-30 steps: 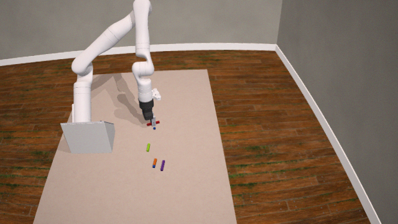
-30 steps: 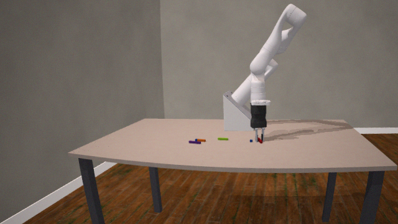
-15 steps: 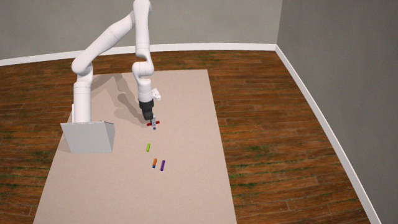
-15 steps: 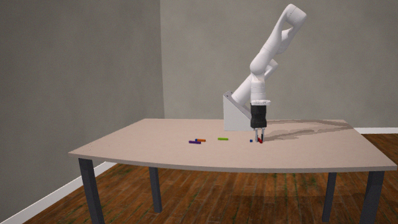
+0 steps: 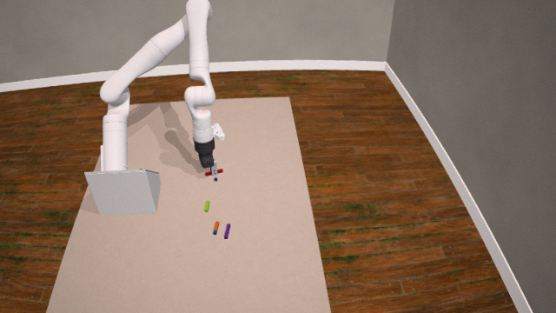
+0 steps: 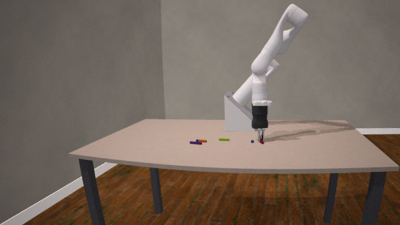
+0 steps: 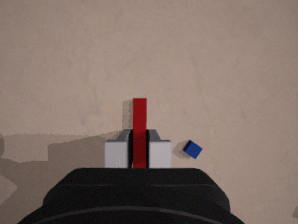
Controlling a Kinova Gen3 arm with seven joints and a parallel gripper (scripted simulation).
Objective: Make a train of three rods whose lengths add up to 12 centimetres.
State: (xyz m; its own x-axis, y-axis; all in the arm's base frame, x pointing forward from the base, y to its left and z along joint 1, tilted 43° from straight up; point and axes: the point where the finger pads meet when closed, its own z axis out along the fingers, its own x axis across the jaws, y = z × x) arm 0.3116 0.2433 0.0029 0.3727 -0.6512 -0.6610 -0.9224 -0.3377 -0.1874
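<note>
Right now the orange rod is 28 cm to the right of my hand, 4 cm ahead of it and 1 cm below it. Round my hand: purple rod: 30 cm to the right, 8 cm ahead, 1 cm below; then lime rod: 18 cm to the right, 1 cm below; then red rod: 1 cm below.
</note>
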